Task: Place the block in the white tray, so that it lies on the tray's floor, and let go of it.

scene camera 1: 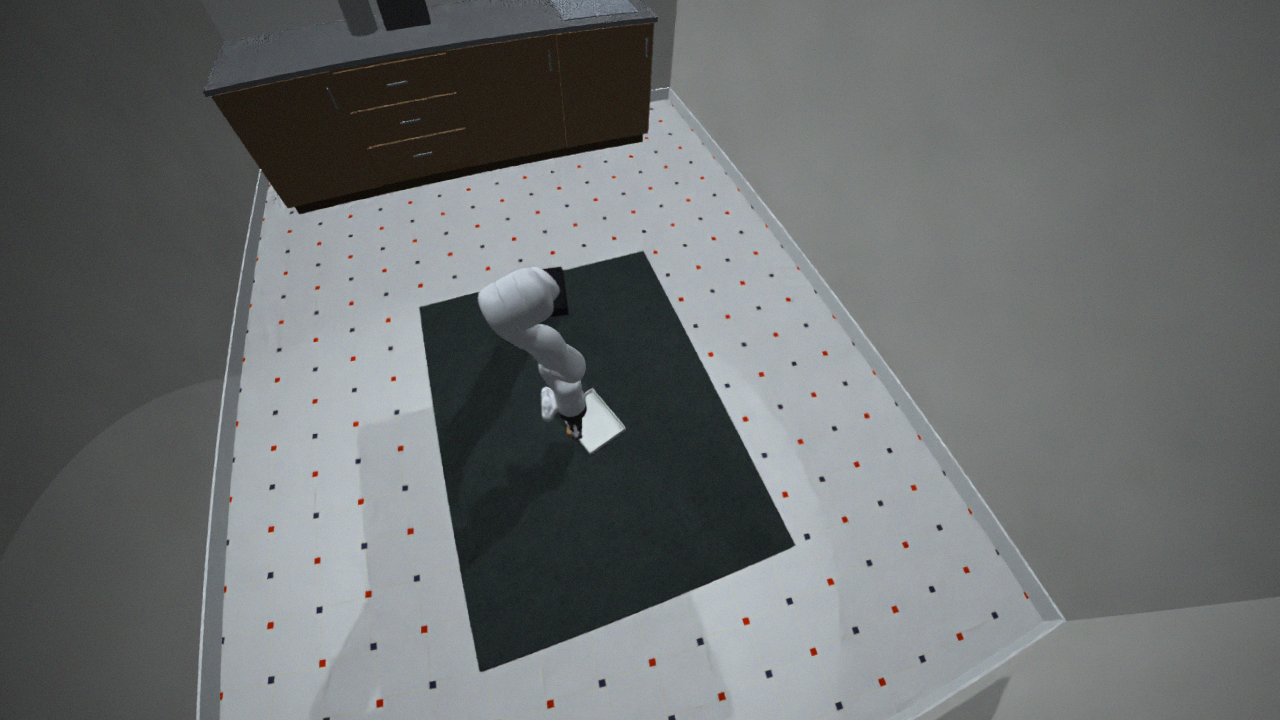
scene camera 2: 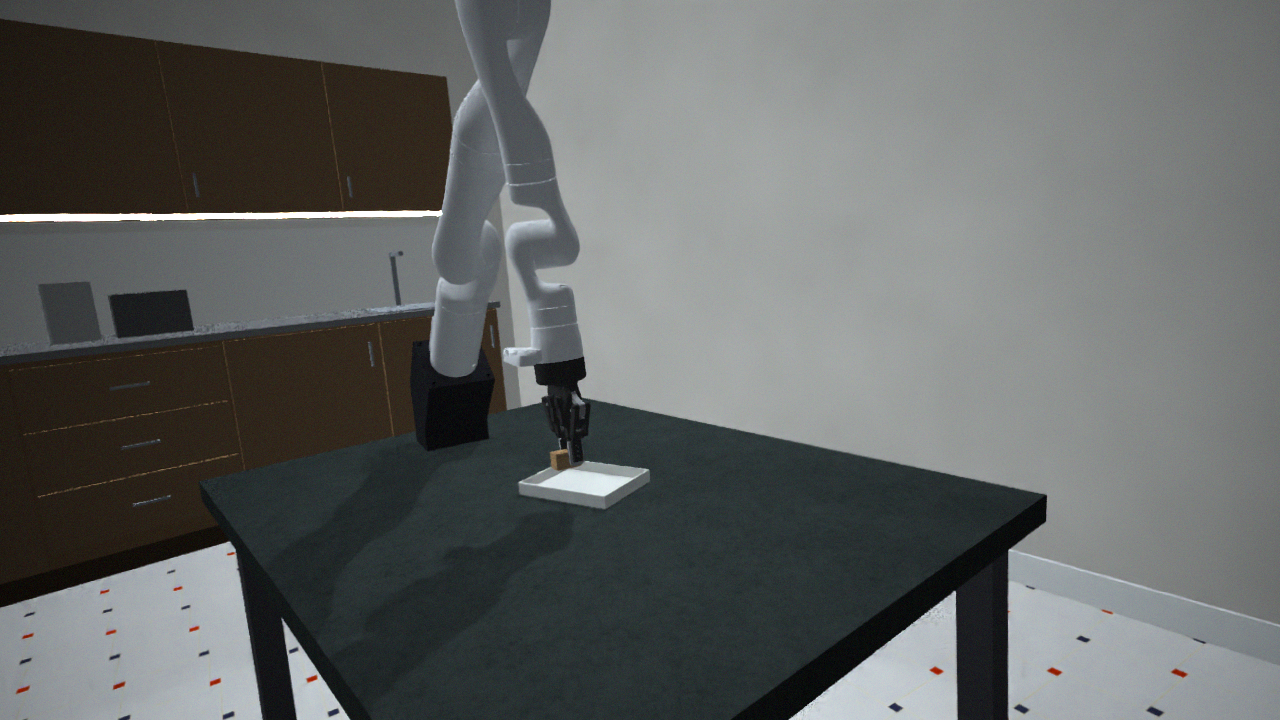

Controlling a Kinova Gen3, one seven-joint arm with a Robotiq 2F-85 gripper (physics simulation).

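Seen in the pictures: gripper, fingertip midpoint: (scene camera 1: 578, 432) (scene camera 2: 573, 463); arm's base, origin of the base link: (scene camera 2: 454, 360).
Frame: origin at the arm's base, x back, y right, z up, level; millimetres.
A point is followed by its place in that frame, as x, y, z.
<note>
A small orange-brown block (scene camera 1: 568, 430) @[-425, 115, -98] (scene camera 2: 558, 459) @[-436, 121, -105] is held between the fingers of my gripper (scene camera 1: 573, 432) @[-434, 91, -119] (scene camera 2: 570, 457) @[-434, 91, -119]. The gripper points down and is shut on the block. The white tray (scene camera 1: 608, 428) @[-437, -2, -183] (scene camera 2: 563, 493) @[-411, 96, -171] lies flat on the table, a shallow square with low walls. In scene camera 2 the block and fingertips show at the back left part of the tray, at about the height of its rim or a little above. In scene camera 1 they show at the tray's left edge and cover part of it. The exact gap between block and tray floor cannot be told.
The dark table (scene camera 1: 626, 537) @[-742, 99, -185] (scene camera 2: 760, 555) @[-757, 88, -185] carries the tray and the arm's black base (scene camera 1: 560, 300) @[-42, -36, -26] (scene camera 2: 452, 411) @[9, 11, -105] at its back edge. The white arm (scene camera 1: 561, 353) @[-459, 101, 327] (scene camera 2: 554, 313) @[-447, 112, 111] reaches over the table from the base. Brown kitchen cabinets (scene camera 1: 510, 107) (scene camera 2: 304, 385) stand behind, apart from the table.
</note>
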